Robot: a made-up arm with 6 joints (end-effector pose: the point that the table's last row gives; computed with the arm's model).
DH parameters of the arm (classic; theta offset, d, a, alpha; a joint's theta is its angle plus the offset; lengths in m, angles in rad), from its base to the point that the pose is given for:
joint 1: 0 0.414 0 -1.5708
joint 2: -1.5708 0 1.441 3.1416
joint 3: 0 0 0 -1.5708
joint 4: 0 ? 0 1.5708
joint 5: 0 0.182 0 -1.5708
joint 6: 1.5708 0 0 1.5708
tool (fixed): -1.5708 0 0 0
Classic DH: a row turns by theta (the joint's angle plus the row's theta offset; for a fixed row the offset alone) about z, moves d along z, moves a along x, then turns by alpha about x.
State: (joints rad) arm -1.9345 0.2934 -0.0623 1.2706 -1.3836 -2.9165
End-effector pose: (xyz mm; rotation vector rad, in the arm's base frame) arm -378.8 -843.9 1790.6 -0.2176 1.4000 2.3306
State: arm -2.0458 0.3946 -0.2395 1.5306 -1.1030 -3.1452
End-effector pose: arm -484.5 -926.1 1608.8 -0.3071 1.4121 2.5174
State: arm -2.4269 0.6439 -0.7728 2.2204 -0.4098 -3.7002
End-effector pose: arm -744.6 -791.8 1118.3 -1.3072 0.9436 2.2373
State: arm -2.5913 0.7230 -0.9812 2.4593 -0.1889 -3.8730
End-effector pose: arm -781.8 -645.4 1007.5 -1.5956 0.7214 1.7936
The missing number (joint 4, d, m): -0.476
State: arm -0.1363 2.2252 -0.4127 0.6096 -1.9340 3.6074
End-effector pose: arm 749.2 -253.4 -784.1 -1.9520 0.9318 -2.0422
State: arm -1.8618 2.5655 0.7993 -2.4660 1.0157 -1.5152
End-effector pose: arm -30.6 -597.2 -1239.3 0.5725 1.4159 1.2798
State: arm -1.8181 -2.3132 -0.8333 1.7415 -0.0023 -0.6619
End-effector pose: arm 323.0 1153.2 -69.9 -2.0182 -0.1651 -2.0902
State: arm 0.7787 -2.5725 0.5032 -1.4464 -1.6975 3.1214
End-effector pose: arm -866.5 -886.7 -588.3 0.9903 1.7473 1.6715
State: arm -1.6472 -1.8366 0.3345 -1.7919 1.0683 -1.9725
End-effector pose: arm 155.3 1505.3 528.6 0.6567 -0.7225 2.6480
